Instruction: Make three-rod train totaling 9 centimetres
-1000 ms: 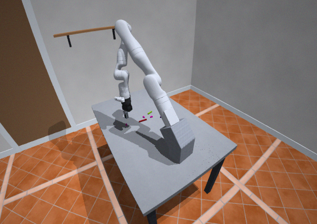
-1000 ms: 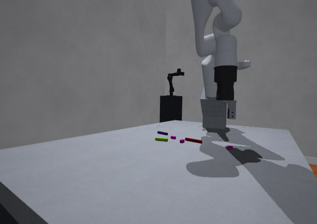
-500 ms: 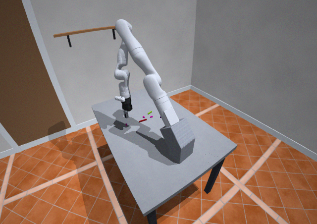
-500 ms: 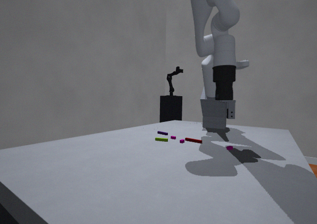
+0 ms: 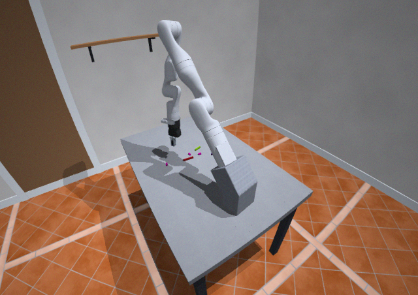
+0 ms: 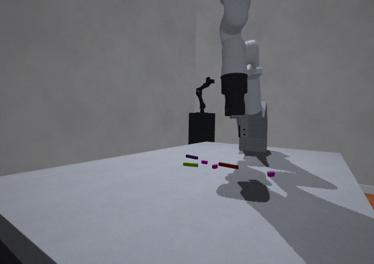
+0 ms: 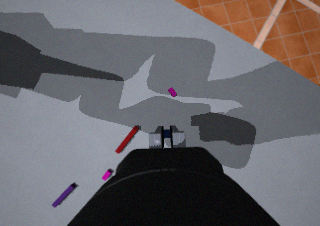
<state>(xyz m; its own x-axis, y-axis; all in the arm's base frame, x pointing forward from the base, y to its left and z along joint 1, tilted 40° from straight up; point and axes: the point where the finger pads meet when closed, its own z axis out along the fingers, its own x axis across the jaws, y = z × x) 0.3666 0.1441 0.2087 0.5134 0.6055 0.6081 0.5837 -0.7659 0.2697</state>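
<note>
My hand is 260 mm to the left of the purple rod, 120 mm above it and 60 mm past it. Round my hand: blue rod: 10 mm below; then lime rod: 170 mm to the right, 120 mm below, 50 mm ahead; then red rod: 120 mm below, 80 mm to the right, 40 mm behind.
</note>
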